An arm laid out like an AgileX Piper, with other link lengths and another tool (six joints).
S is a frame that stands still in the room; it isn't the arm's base.
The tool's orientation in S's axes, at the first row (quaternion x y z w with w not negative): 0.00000 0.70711 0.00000 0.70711
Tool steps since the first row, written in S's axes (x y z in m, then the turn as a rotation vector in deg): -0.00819 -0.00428 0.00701 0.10 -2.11 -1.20; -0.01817 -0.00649 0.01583 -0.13 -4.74 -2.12; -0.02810 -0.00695 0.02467 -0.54 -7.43 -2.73; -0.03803 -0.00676 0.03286 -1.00 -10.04 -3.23
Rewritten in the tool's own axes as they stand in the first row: -0.00701 -0.00428 -0.00819 1.20 -2.11 0.10; -0.01583 -0.00649 -0.01817 2.12 -4.74 -0.13; -0.02467 -0.00695 -0.02810 2.73 -7.43 -0.54; -0.03286 -0.00676 -0.03803 3.23 -10.04 -1.00
